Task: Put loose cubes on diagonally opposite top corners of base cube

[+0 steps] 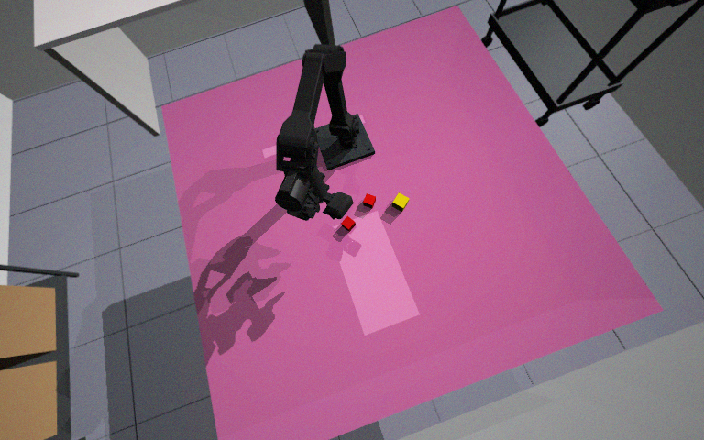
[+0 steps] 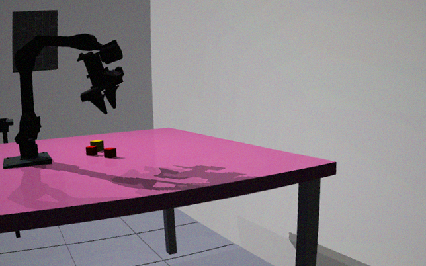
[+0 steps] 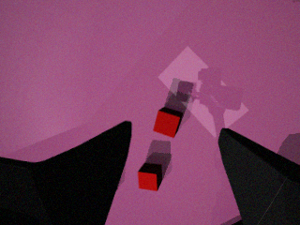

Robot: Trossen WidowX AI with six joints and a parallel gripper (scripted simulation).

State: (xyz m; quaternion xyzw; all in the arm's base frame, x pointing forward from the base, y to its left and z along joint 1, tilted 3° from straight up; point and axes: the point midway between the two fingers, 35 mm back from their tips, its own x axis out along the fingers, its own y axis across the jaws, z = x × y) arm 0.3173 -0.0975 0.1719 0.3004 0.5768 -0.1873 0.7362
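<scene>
My gripper tip is now 50 mm past the yellow base cube, 230 mm to the right of it and 150 mm above it.
</scene>
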